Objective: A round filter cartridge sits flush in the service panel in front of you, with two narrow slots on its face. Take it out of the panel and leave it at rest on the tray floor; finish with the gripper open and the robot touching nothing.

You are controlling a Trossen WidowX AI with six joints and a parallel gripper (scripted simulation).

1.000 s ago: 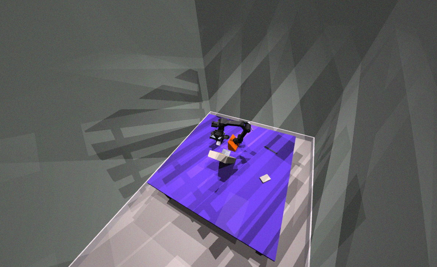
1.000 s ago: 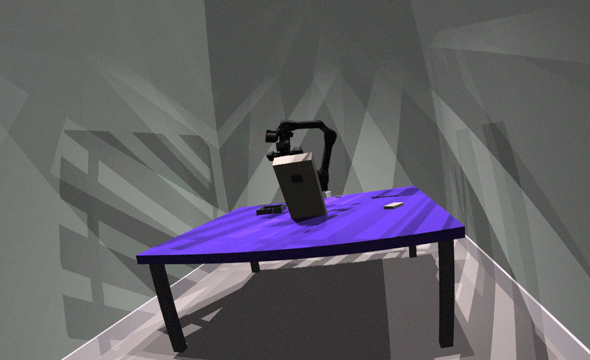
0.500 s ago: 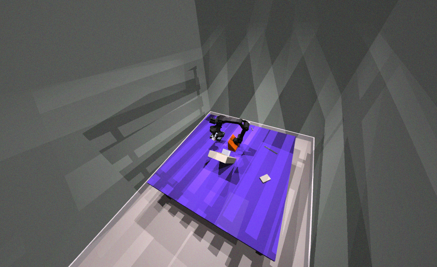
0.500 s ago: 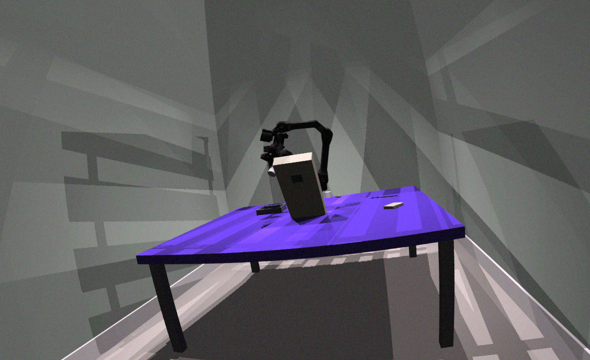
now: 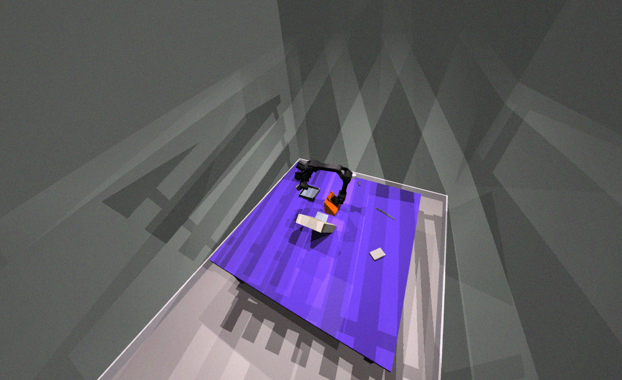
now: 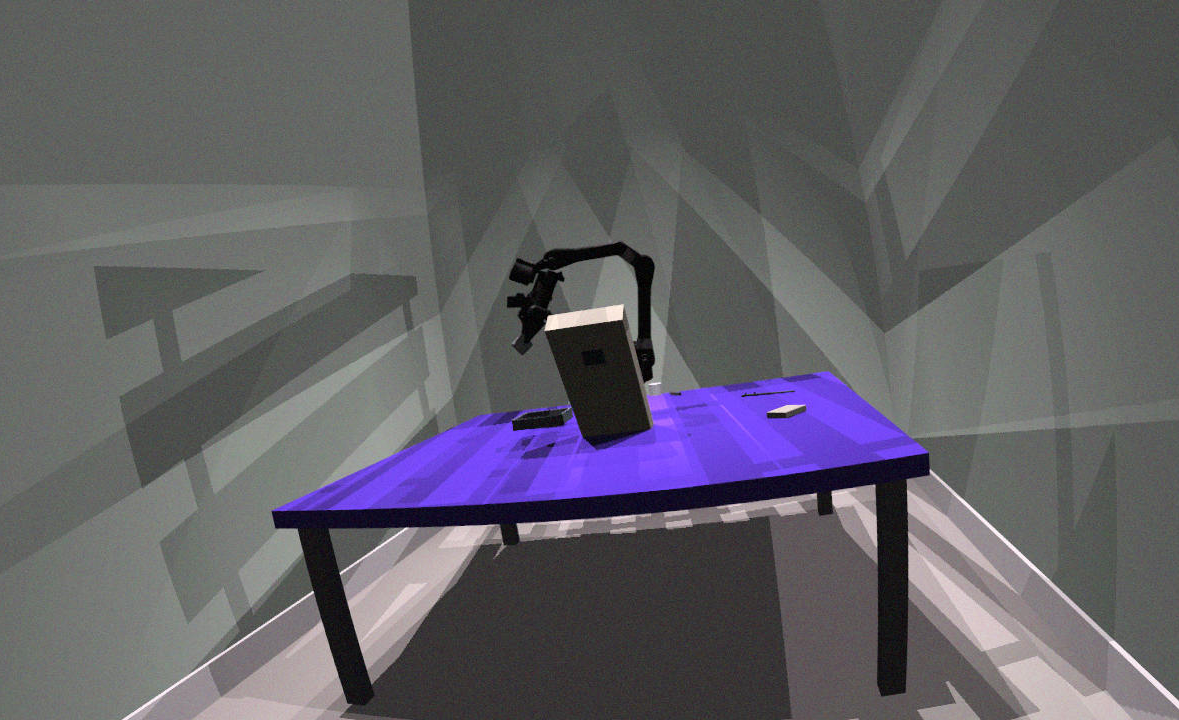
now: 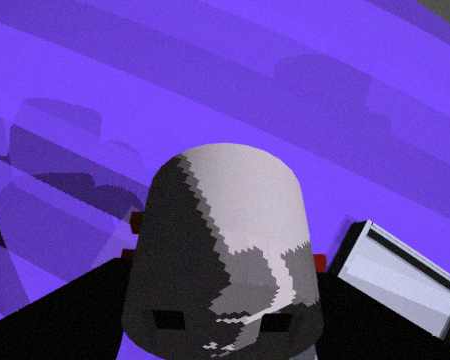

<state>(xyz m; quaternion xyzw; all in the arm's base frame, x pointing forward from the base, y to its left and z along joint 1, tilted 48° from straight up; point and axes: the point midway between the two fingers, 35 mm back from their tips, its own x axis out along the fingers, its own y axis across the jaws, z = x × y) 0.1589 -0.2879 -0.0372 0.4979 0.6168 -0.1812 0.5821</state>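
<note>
Now: the dark shallow tray 18 cm behind my gripper tip, 5 cm to the right of it and 25 cm below it. The rest, counted from my gripper tip: beige service panel (16 cm ahead, 26 cm to the left, 10 cm below); pale grey filter cartridge (right at my gripper tip); white flat block (9 cm ahead, 70 cm to the left, 25 cm below).
</note>
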